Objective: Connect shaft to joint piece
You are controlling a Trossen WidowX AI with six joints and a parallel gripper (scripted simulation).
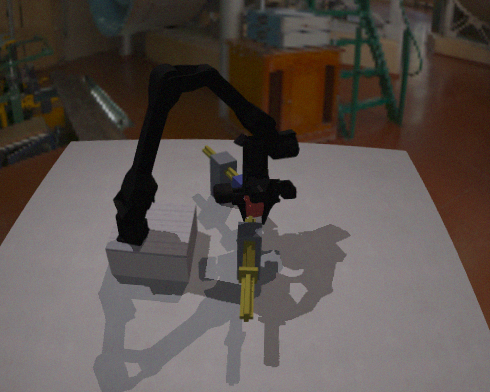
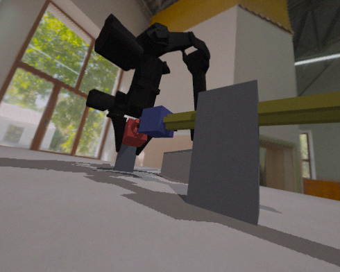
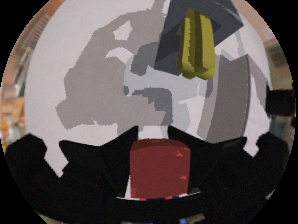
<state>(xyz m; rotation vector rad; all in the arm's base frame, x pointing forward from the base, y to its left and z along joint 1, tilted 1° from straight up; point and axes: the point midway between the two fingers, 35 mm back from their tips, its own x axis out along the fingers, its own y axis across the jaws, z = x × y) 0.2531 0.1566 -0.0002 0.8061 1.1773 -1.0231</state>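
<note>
Right now my gripper tip is 40 mm below the red square joint piece, 20 mm to the right of it and 10 mm past it.
</note>
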